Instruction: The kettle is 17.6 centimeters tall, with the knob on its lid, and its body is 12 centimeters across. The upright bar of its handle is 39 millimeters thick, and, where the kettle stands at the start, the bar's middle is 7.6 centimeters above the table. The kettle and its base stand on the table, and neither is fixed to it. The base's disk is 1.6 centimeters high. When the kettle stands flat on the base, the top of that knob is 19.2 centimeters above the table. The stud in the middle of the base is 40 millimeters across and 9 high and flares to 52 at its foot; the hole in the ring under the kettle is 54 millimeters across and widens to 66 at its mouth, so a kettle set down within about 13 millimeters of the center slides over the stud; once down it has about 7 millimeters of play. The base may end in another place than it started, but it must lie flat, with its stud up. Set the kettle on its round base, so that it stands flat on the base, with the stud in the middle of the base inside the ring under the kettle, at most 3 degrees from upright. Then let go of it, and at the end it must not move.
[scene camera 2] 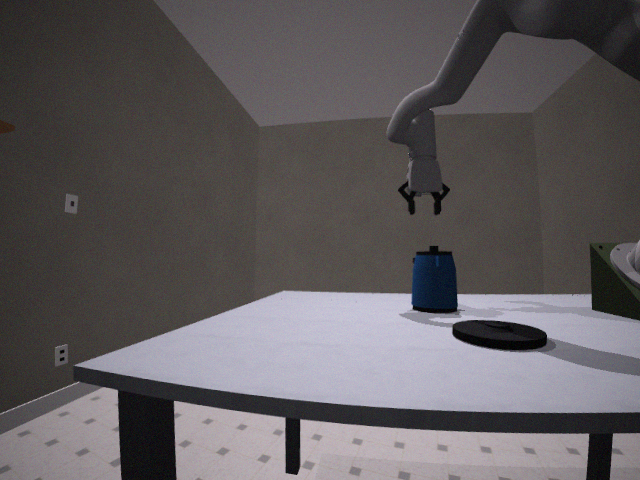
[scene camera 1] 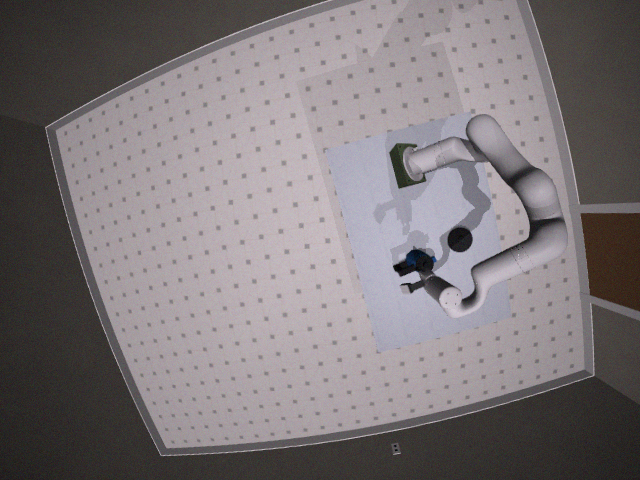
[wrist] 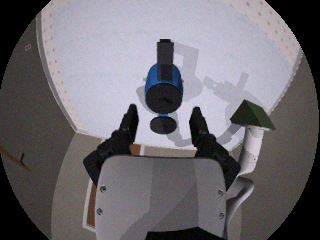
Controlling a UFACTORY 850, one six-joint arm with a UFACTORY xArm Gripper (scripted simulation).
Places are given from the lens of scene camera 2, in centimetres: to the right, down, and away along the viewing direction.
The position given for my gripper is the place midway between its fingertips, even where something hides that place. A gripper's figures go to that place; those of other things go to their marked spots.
my gripper (scene camera 2: 424,214): 32, -8, 84
black round base (scene camera 2: 498,335): 29, 15, 42
blue kettle (scene camera 2: 434,287): 30, 12, 70
The marked spots on the blue kettle and the black round base are 28 cm apart.
